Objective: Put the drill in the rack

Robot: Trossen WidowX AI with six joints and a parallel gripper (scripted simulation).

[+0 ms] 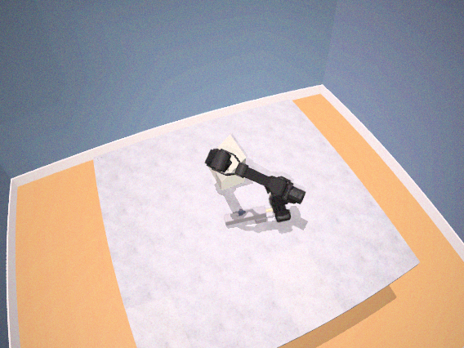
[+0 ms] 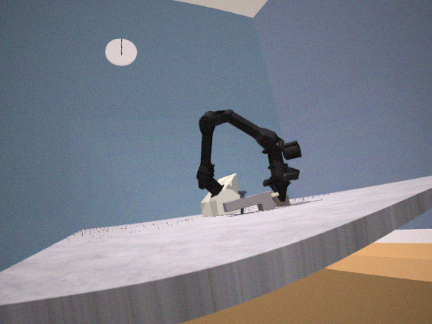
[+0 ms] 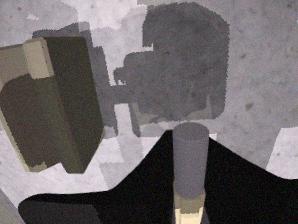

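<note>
The drill is 40 mm to the right of my gripper tip, 30 mm above it and 10 mm behind it. Also, from my gripper tip: olive-tan rack: 60 mm behind, 50 mm to the left; then holder block: 130 mm to the right, 50 mm behind, 20 mm above; then key: 160 mm to the right, 60 mm behind, 30 mm above.
</note>
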